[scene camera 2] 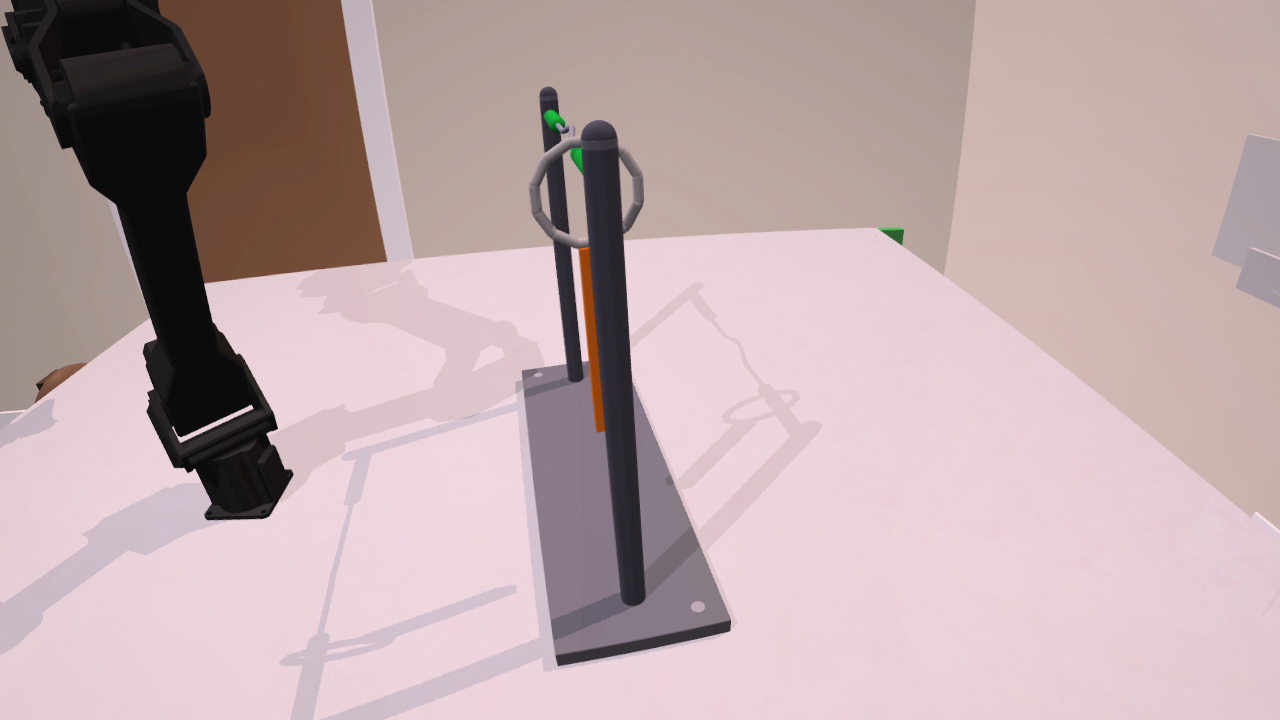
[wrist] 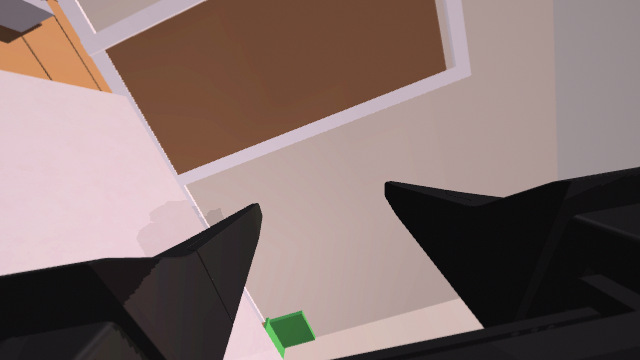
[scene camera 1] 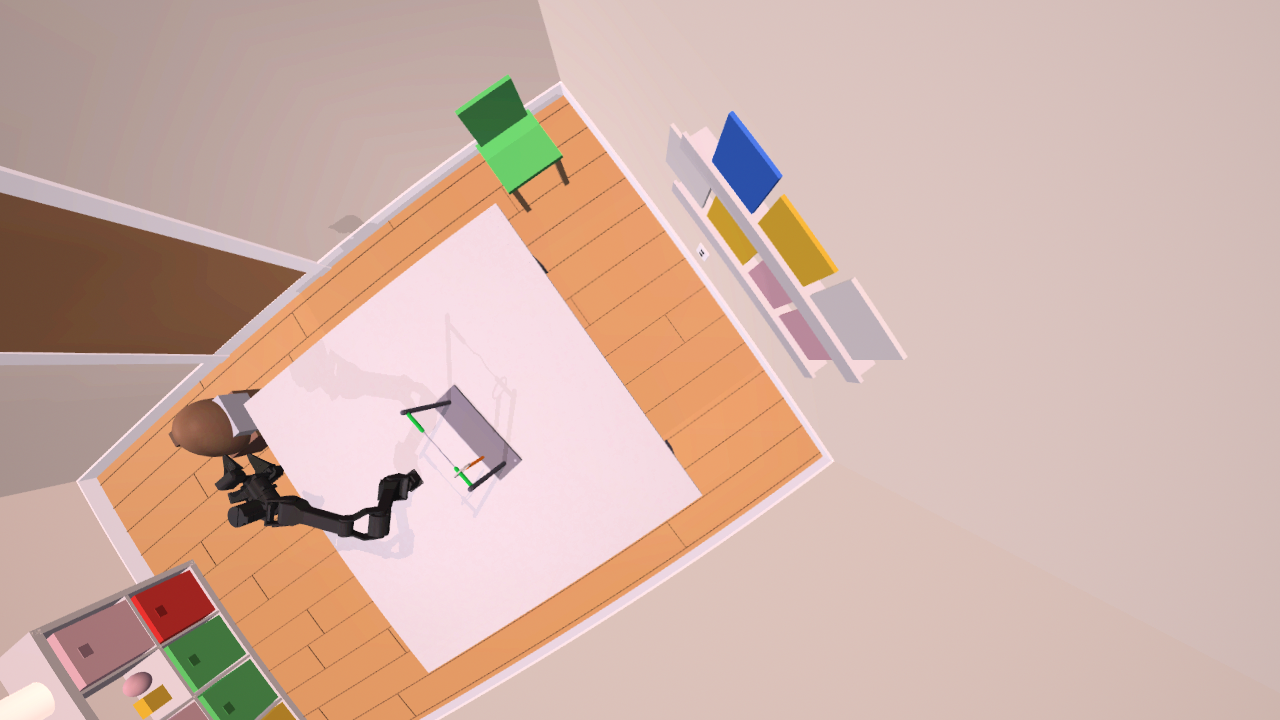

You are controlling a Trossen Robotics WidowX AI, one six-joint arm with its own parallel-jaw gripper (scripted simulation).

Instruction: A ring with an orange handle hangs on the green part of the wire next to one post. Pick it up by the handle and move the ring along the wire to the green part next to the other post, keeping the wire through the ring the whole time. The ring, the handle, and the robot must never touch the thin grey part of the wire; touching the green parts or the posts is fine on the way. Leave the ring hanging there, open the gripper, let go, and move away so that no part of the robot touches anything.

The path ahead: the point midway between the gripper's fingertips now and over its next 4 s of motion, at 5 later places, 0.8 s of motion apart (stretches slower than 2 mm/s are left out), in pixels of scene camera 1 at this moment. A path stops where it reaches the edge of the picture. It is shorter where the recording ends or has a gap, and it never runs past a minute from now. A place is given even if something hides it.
My gripper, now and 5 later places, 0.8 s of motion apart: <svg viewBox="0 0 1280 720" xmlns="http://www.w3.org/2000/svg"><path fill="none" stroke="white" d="M236 454L250 420L302 377L376 376L448 427L481 504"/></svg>
